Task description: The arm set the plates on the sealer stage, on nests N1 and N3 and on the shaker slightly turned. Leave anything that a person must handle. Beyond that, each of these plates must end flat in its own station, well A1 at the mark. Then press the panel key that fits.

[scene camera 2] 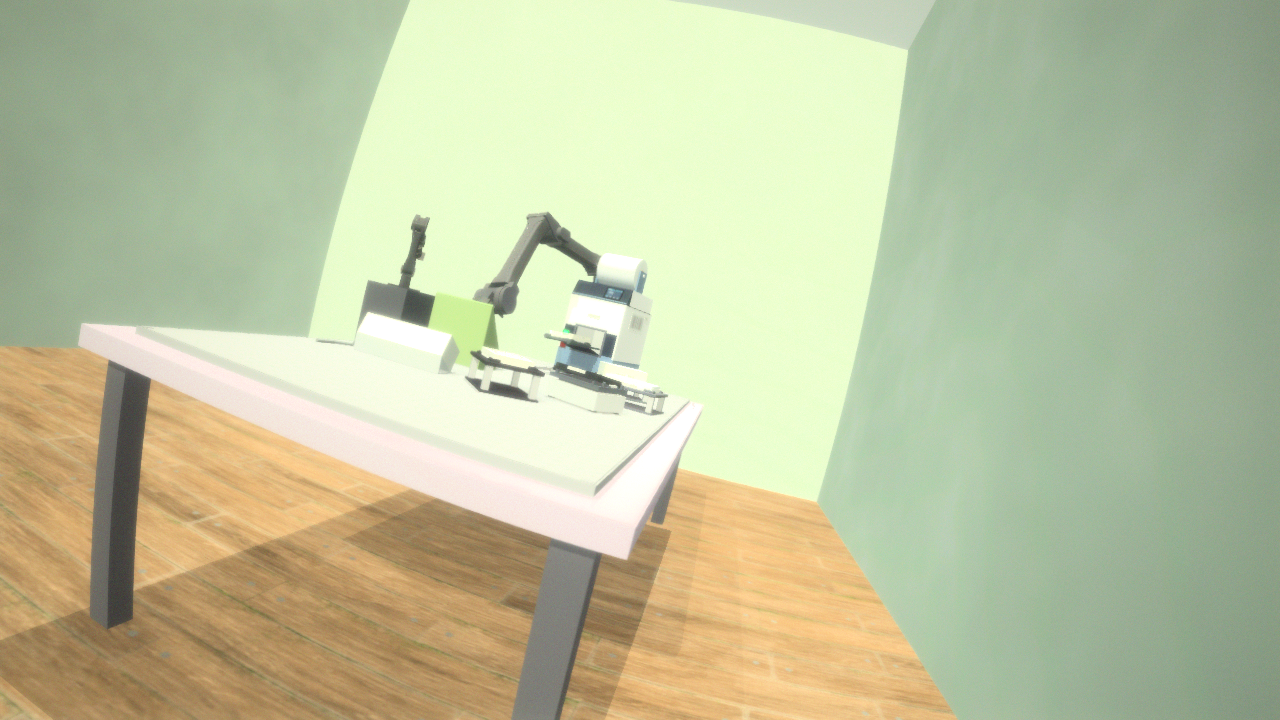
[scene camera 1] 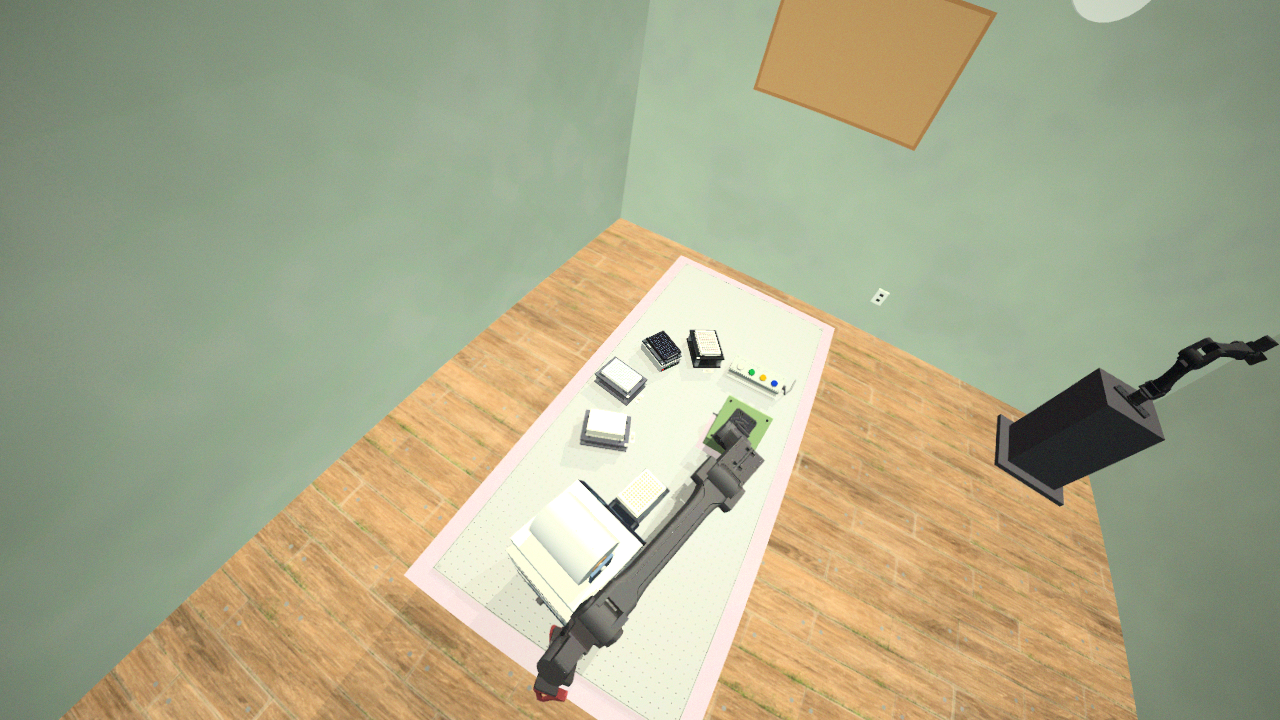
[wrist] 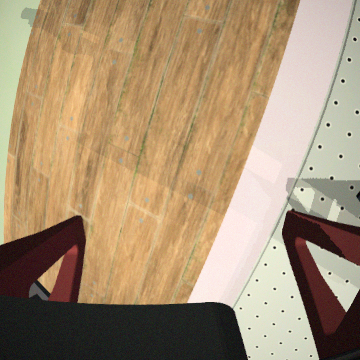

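Observation:
My gripper is open and empty, with red fingers over the table's near edge, beside the white sealer. A pale plate sits on the sealer's stage. Two white-topped plates sit on dark stands along the left side. A black plate and a pale plate on a black stand are farther off. The key panel shows green, yellow and blue keys in the first scene view. Station labels, A1 marks and small plate turns are too small to read.
My arm rises from a green base and reaches past the sealer's right side. A second arm stands on a black pedestal beyond the table. The pink table edge runs beneath the wrist view.

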